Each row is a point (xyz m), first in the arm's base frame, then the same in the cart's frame.
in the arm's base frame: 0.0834 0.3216 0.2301
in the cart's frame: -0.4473 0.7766 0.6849
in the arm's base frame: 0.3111 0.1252 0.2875
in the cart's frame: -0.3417 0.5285 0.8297
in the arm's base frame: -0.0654 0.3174 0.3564
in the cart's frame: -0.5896 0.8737 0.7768
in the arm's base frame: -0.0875 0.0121 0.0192
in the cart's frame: -0.7268 0.5227 0.5211
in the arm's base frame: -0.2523 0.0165 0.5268
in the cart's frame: -0.9065 0.7462 0.9712
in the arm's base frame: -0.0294 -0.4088 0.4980
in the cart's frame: -0.9053 0.2789 1.0854
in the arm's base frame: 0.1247 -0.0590 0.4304
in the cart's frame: -0.6020 0.4925 0.9712
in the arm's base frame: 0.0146 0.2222 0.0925
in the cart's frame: -0.5443 0.6804 0.5629
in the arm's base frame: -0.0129 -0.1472 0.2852
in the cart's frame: -0.7540 0.4330 0.8259
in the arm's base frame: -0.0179 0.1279 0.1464
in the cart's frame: -0.6207 0.6295 0.6295
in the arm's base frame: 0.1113 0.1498 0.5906
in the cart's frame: -0.5282 0.7239 1.0734
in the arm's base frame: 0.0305 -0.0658 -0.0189
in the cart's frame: -0.6562 0.3946 0.5260
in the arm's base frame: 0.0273 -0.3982 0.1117
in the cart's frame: -0.8228 0.1501 0.7261
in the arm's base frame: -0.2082 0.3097 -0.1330
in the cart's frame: -0.6842 0.7839 0.2839
